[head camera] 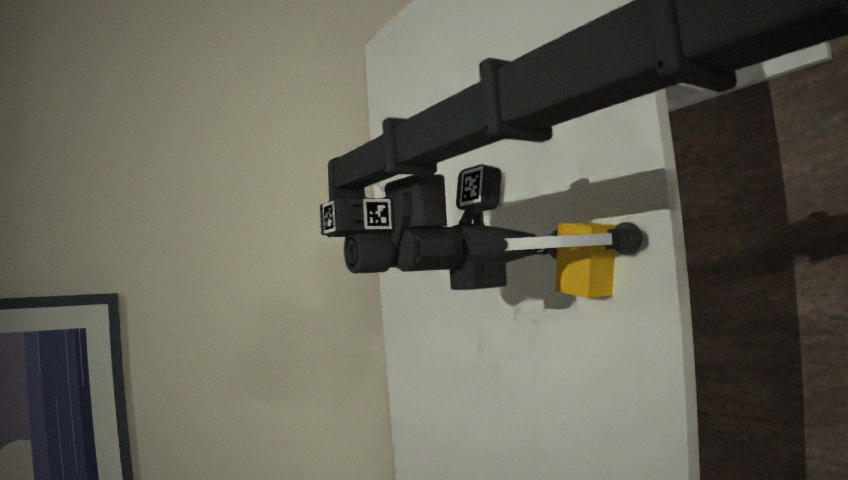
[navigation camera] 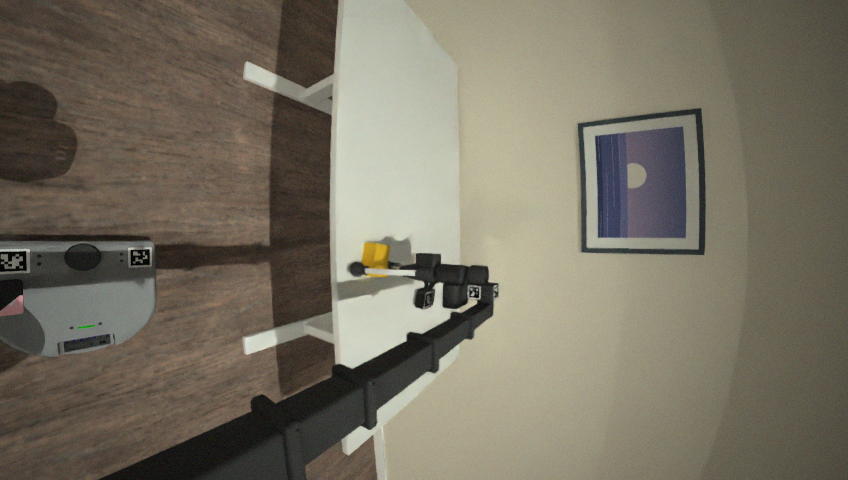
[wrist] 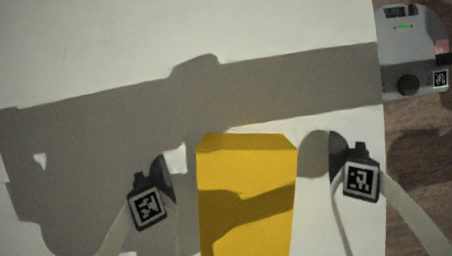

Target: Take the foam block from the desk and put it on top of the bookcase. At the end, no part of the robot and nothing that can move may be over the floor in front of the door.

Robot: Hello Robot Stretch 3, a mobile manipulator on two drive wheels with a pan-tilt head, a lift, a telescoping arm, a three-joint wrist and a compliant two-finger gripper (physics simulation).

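Pixels of known places: gripper, fingertip midpoint: (head camera: 599, 241) (navigation camera: 368, 267); robot's base, origin of the base link: (navigation camera: 84, 255).
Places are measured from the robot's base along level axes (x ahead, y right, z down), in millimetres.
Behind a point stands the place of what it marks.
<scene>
The yellow foam block (head camera: 574, 274) @[x 19, y 579, z -766 mm] (navigation camera: 374, 253) @[x 21, y 553, z -763 mm] (wrist: 245, 172) stands on the white desk (head camera: 505, 386) @[x 196, y 791, z -721 mm] (navigation camera: 398, 148) @[x 365, y 709, z -720 mm] (wrist: 100, 40), near its front edge. My gripper (head camera: 589, 240) @[x -21, y 574, z -720 mm] (navigation camera: 376, 268) @[x -21, y 574, z -720 mm] (wrist: 247, 161) @[x -21, y 574, z -720 mm] is open, with one fingertip on each side of the block. In the wrist view a gap shows between the block and each fingertip, and the block's lower end is cut off by the frame. In the head view the nearer finger crosses in front of the block. The bookcase and the door do not show in these views.
My arm (head camera: 535, 89) @[x -97, y 295, z -1072 mm] (navigation camera: 386, 374) @[x -87, y 230, z -1072 mm] reaches across the desk, with the wrist near the wall (head camera: 238, 208) @[x -155, y 1289, z -1013 mm] (navigation camera: 523, 356) @[x -506, y 1309, z -1031 mm]. A framed picture (head camera: 59, 404) @[x 212, y 1245, z -1389 mm] (navigation camera: 654, 178) @[x 304, y 1239, z -1542 mm] hangs there. My base (navigation camera: 113, 297) @[x -116, y 63, z -160 mm] (wrist: 415, 50) is on the wooden floor. White desk legs (navigation camera: 270, 339) stick out below the desk.
</scene>
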